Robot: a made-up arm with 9 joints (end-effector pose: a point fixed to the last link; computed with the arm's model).
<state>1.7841 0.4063 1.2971 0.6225 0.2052 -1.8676 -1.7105 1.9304 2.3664</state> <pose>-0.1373 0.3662 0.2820 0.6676 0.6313 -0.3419 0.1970</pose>
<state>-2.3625 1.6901 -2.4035 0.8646 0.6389 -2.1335 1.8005 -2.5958 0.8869</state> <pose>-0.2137 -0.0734 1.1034 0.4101 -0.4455 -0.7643 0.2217</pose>
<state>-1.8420 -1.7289 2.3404 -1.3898 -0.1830 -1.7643 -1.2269 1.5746 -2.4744</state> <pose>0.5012 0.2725 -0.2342 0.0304 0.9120 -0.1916 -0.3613</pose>
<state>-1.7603 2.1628 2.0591 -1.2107 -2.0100 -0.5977 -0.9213 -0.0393 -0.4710</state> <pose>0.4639 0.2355 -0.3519 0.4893 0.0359 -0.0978 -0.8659</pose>
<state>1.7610 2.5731 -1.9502 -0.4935 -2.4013 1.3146 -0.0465 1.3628 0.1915</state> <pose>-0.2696 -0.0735 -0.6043 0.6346 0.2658 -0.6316 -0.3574</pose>
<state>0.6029 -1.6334 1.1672 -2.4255 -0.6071 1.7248 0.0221 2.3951 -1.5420</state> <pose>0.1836 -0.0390 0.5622 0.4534 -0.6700 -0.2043 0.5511</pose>
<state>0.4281 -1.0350 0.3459 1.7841 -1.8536 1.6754 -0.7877 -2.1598 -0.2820</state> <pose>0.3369 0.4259 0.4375 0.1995 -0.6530 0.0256 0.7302</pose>
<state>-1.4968 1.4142 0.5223 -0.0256 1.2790 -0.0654 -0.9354 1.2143 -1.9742</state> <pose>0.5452 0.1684 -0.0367 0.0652 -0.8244 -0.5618 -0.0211</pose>
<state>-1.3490 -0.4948 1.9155 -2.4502 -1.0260 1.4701 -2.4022 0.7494 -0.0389</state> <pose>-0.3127 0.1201 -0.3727 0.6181 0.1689 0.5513 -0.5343</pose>
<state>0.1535 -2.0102 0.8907 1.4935 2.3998 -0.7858 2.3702 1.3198 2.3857</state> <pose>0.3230 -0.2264 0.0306 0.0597 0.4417 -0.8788 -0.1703</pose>
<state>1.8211 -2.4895 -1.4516 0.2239 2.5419 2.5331 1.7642 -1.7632 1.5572</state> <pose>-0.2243 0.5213 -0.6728 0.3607 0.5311 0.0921 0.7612</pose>
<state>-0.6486 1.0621 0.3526 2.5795 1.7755 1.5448 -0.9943 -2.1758 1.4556</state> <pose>0.7804 0.5974 -0.5441 0.3951 -0.4017 0.0572 0.8242</pose>
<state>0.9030 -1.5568 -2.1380 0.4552 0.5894 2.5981 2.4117 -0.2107 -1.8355</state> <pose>-0.2277 0.1185 -0.2580 0.6807 0.5117 0.5071 -0.1331</pose>
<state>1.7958 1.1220 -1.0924 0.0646 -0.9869 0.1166 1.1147 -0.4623 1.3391</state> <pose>-0.2253 0.4629 -0.2912 0.4364 -0.6216 0.1678 0.6284</pose>
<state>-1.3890 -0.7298 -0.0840 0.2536 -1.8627 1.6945 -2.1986 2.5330 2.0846</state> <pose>0.0888 0.6941 0.6707 0.3391 -0.6654 -0.1823 0.6395</pose>
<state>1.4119 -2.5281 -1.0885 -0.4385 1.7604 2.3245 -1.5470 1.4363 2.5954</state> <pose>-0.0860 -0.1856 -0.0177 0.2215 -0.4891 -0.7094 0.4566</pose>
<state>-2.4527 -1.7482 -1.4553 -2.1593 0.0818 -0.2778 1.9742 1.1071 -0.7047</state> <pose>-0.0931 0.1064 0.6369 0.7010 -0.2168 -0.0363 0.6785</pose>
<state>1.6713 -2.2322 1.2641 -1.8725 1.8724 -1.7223 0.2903 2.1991 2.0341</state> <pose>0.5256 -0.0558 0.4588 0.1409 0.1185 -0.6238 0.7596</pose>
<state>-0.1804 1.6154 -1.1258 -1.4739 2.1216 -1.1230 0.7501 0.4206 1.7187</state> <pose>0.5553 -0.3769 -0.4109 0.8072 0.1861 -0.5597 0.0209</pose>
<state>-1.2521 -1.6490 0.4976 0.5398 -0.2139 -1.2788 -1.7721 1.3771 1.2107</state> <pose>-0.0230 0.0686 0.0684 0.3746 -0.6347 0.4941 0.4612</pose>
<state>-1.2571 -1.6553 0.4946 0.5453 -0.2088 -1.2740 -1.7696 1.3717 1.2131</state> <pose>-0.0230 0.0675 0.0684 0.3736 -0.6379 0.4897 0.4623</pose>
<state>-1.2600 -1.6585 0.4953 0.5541 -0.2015 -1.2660 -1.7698 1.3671 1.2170</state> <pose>-0.0223 0.0678 0.0660 0.3706 -0.6415 0.4873 0.4623</pose>
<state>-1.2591 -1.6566 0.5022 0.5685 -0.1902 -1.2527 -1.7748 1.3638 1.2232</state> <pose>-0.0206 0.0703 0.0598 0.3643 -0.6458 0.4883 0.4602</pose>
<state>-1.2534 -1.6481 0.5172 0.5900 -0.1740 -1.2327 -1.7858 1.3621 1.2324</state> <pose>-0.0175 0.0752 0.0485 0.3537 -0.6509 0.4939 0.4552</pose>
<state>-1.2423 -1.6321 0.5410 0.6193 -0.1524 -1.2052 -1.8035 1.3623 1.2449</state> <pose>-0.0126 0.0824 0.0315 0.3379 -0.6564 0.5052 0.4469</pose>
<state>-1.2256 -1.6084 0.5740 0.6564 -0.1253 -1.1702 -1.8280 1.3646 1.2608</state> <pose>-0.0057 0.0906 0.0087 0.3162 -0.6618 0.5227 0.4345</pose>
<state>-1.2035 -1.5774 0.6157 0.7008 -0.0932 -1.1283 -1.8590 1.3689 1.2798</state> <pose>0.0035 0.0982 -0.0198 0.2881 -0.6659 0.5470 0.4177</pose>
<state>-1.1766 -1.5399 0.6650 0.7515 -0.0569 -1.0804 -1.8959 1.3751 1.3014</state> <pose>0.0147 0.1027 -0.0531 0.2532 -0.6673 0.5777 0.3961</pose>
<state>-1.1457 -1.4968 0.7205 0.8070 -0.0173 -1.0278 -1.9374 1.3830 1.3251</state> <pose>0.0272 0.1019 -0.0897 0.2119 -0.6645 0.6140 0.3694</pose>
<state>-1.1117 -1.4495 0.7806 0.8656 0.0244 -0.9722 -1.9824 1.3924 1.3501</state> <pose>0.0399 0.0935 -0.1273 0.1649 -0.6561 0.6544 0.3378</pose>
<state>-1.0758 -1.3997 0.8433 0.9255 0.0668 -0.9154 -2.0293 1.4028 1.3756</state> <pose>0.0513 0.0766 -0.1631 0.1137 -0.6410 0.6964 0.3019</pose>
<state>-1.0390 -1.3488 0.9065 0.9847 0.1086 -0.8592 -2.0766 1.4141 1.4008</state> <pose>0.0599 0.0516 -0.1943 0.0601 -0.6192 0.7376 0.2626</pose>
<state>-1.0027 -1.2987 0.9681 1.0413 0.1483 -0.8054 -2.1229 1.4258 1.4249</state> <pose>0.0649 0.0202 -0.2187 0.0065 -0.5912 0.7755 0.2213</pose>
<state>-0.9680 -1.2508 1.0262 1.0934 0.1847 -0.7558 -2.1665 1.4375 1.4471</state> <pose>0.0659 -0.0143 -0.2349 0.0446 0.5590 -0.8082 -0.1799</pose>
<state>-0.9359 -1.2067 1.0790 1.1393 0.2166 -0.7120 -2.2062 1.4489 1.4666</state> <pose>0.0634 -0.0485 -0.2431 0.0908 0.5251 -0.8345 -0.1404</pose>
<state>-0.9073 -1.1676 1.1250 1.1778 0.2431 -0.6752 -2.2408 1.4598 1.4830</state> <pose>0.0586 -0.0795 -0.2448 0.1307 0.4921 -0.8543 -0.1046</pose>
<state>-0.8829 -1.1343 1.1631 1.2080 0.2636 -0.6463 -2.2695 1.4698 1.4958</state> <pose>0.0528 -0.1051 -0.2423 0.1629 0.4627 -0.8683 -0.0743</pose>
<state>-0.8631 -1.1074 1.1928 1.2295 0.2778 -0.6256 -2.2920 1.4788 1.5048</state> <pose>0.0471 -0.1243 -0.2380 0.1871 0.4386 -0.8775 -0.0506</pose>
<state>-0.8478 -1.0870 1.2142 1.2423 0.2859 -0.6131 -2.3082 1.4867 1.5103</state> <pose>0.0423 -0.1370 -0.2338 0.2036 0.4211 -0.8832 -0.0339</pose>
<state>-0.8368 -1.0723 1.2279 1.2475 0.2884 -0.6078 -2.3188 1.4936 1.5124</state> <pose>0.0387 -0.1441 -0.2309 0.2132 0.4099 -0.8866 -0.0239</pose>
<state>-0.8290 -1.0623 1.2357 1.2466 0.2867 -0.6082 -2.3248 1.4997 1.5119</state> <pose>0.0364 -0.1466 -0.2296 0.2176 0.4041 -0.8883 -0.0191</pose>
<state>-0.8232 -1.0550 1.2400 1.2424 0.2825 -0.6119 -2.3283 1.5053 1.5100</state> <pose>0.0348 -0.1467 -0.2293 0.2189 0.4012 -0.8893 -0.0175</pose>
